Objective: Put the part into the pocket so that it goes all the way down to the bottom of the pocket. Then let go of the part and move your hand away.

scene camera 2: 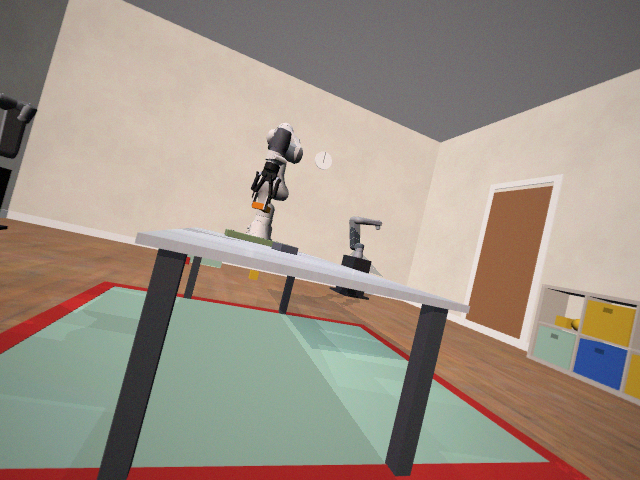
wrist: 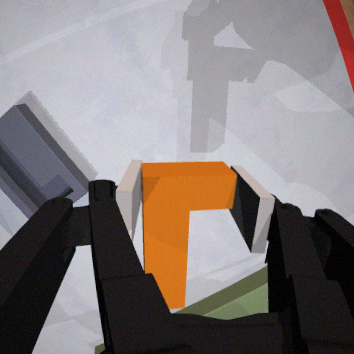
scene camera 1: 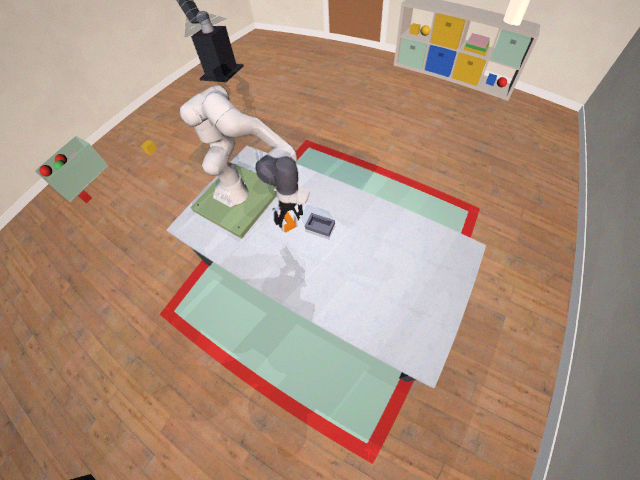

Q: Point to an orange L-shaped part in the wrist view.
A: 169,190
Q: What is my gripper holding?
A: An orange L-shaped part.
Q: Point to a pocket block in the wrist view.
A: At 43,170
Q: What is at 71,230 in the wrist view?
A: My gripper.
